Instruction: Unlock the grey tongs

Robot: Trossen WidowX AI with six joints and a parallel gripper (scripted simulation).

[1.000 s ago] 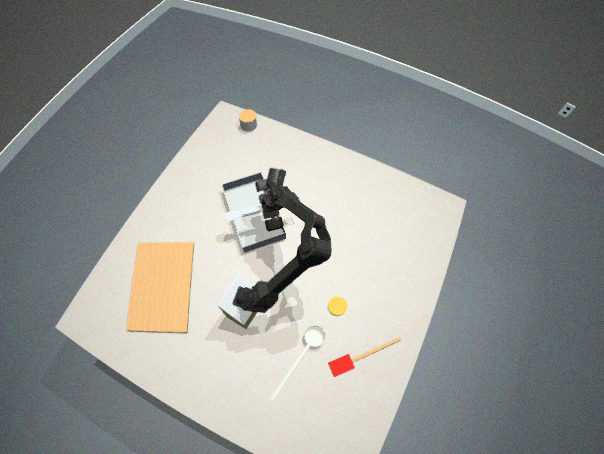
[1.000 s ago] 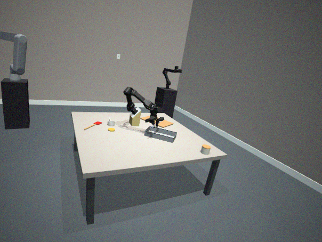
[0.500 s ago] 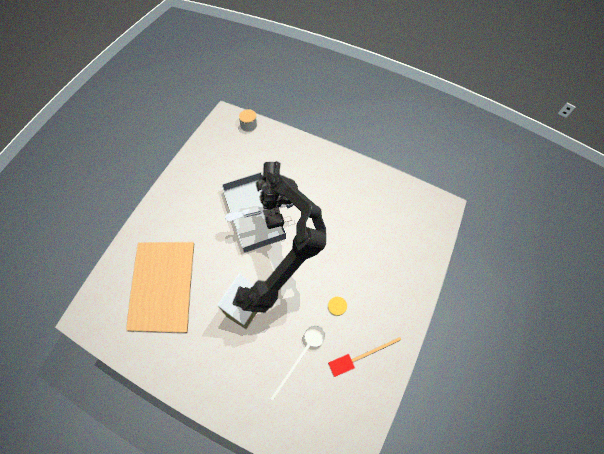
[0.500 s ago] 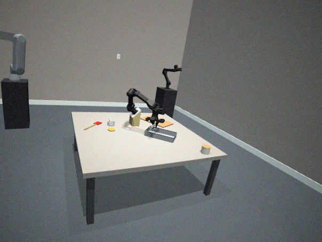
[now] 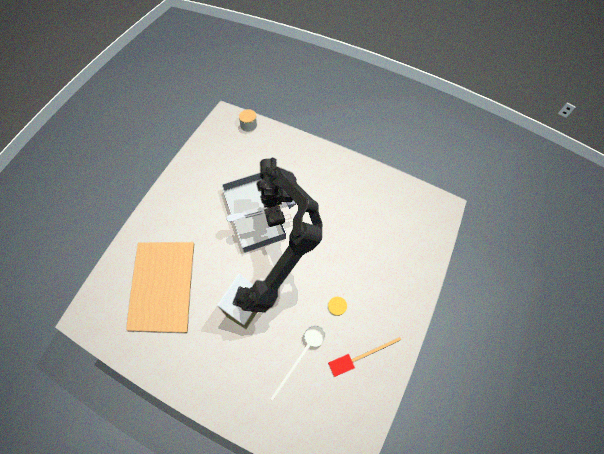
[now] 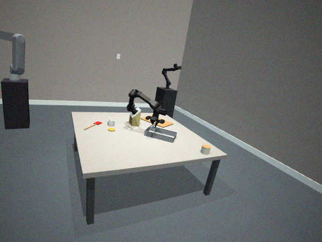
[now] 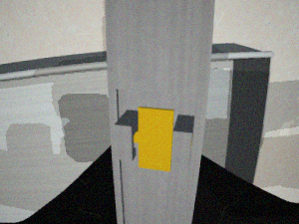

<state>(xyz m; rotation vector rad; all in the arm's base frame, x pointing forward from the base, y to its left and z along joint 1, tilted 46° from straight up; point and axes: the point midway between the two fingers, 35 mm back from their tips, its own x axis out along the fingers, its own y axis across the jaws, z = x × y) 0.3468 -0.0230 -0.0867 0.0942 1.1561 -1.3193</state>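
Now: gripper tip 41 cm past the wooden board, 30 cm to the right of it and 9 cm above it. Round my gripper tip: roasting tin 9 cm to the left, 7 cm below, 1 cm ahead; yellow lock piece 4 cm above, 2 cm to the right, 2 cm ahead; yellow disc 36 cm to the right, 23 cm behind, 9 cm below.
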